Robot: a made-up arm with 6 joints.
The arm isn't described. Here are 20 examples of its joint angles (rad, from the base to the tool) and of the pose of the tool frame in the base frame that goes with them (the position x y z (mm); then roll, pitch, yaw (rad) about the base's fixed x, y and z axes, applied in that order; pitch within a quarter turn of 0, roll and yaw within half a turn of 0).
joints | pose
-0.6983 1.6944 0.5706 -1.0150 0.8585 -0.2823 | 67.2 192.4 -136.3 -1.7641 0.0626 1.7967
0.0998 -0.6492 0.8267 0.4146 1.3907 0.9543 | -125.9 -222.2 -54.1 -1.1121 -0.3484 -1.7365
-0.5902 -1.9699 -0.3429 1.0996 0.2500 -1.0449 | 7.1 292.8 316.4 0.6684 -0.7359 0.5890
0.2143 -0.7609 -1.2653 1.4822 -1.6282 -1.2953 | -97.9 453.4 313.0 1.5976 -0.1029 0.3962
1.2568 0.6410 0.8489 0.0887 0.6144 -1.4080 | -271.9 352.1 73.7 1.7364 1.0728 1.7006
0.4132 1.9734 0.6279 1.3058 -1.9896 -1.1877 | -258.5 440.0 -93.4 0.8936 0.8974 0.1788
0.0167 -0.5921 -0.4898 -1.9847 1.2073 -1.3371 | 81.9 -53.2 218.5 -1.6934 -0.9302 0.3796
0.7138 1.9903 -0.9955 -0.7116 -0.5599 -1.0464 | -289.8 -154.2 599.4 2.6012 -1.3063 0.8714
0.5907 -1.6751 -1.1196 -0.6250 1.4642 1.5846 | -255.8 -91.1 431.6 1.3861 -0.4561 2.5542
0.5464 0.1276 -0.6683 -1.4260 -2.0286 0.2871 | -420.0 168.7 611.6 2.1765 -0.8051 0.3013
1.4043 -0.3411 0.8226 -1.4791 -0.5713 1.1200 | 103.2 -262.8 248.6 0.8644 -0.9182 -2.8048
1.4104 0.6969 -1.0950 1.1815 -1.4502 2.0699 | -352.4 412.6 514.6 -2.7736 -0.4128 -2.0075
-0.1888 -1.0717 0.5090 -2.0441 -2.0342 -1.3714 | 178.9 366.8 169.4 -2.0635 0.4195 2.1061
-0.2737 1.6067 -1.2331 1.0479 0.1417 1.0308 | -43.5 -383.4 9.6 -1.4855 1.1913 1.2383
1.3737 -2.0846 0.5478 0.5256 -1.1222 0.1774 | -430.2 -235.8 579.2 1.6491 0.4023 -3.0796
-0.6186 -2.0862 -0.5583 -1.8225 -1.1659 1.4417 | -291.5 74.2 486.1 3.0996 -0.0679 -1.6656
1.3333 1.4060 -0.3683 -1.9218 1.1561 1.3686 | 114.4 7.8 270.6 0.3596 -0.2754 -1.7687
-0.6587 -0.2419 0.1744 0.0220 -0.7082 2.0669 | 184.8 256.1 60.5 0.1464 0.9457 -1.6564
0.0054 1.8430 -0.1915 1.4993 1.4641 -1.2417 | 11.6 -57.5 270.5 1.4226 -0.5074 -1.3923
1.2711 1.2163 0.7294 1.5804 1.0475 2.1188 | -335.6 7.6 206.8 -2.5367 0.3969 -0.8876
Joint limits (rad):
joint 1: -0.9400..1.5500
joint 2: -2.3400..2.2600
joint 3: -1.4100..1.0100
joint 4: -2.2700..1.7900
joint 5: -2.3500..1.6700
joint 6: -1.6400..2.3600
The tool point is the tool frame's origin. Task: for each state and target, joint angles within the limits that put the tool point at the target. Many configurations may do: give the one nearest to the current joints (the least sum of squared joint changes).
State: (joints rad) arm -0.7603 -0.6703 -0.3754 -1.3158 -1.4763 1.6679
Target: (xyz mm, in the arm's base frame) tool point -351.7 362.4 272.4
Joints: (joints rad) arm -0.2876 -0.7411 -0.2650 -2.1150 -1.9590 1.5537
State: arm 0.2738 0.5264 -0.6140 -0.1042 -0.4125 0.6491
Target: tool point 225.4 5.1 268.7
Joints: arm 0.3019 -0.4455 -0.1470 -0.8814 0.0995 1.0984
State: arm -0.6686 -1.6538 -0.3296 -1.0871 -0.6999 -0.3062
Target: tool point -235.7 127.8 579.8
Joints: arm -0.7857 -1.7550 -0.2800 -1.0515 -0.9869 -0.1642
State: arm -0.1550 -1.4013 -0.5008 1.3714 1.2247 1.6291
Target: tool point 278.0 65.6 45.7
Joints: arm -0.9400 -1.4404 -0.6048 1.1709 1.0121 1.3091
